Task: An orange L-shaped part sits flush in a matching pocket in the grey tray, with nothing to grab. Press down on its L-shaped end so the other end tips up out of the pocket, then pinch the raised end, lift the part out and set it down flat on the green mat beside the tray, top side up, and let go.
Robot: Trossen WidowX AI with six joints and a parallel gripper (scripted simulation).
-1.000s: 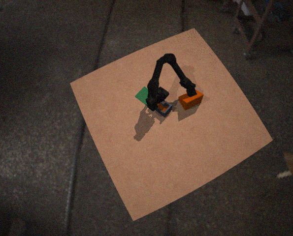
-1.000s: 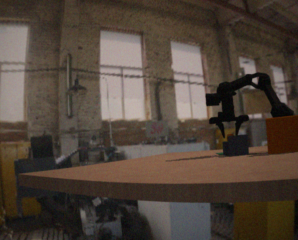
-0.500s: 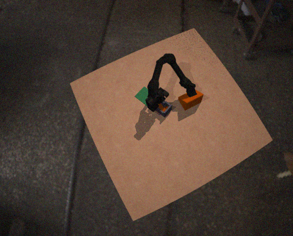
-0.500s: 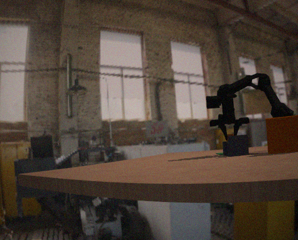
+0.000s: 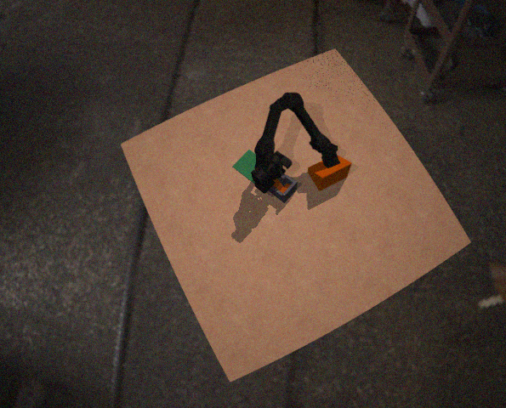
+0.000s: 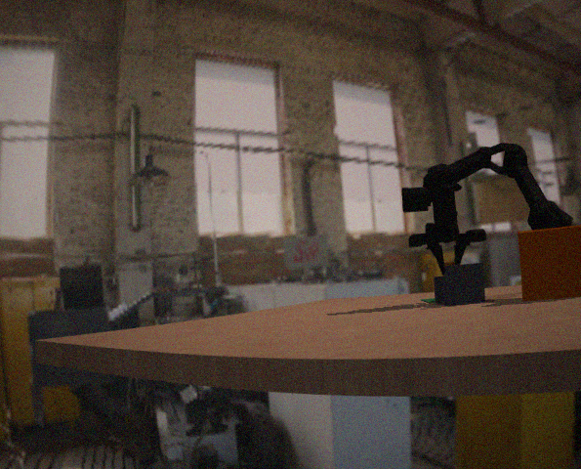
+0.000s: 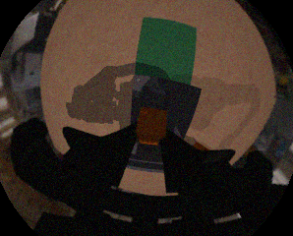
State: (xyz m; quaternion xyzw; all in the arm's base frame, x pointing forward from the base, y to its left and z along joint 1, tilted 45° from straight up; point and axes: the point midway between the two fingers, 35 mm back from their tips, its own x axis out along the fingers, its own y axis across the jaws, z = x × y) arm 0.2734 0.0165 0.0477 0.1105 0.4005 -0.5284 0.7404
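Right now the green mat is 60 mm ahead of my gripper tip, 130 mm to the right of it and 80 mm below it. Round my gripper tip: orange L-shaped part 30 mm behind, 20 mm to the left, 30 mm below.
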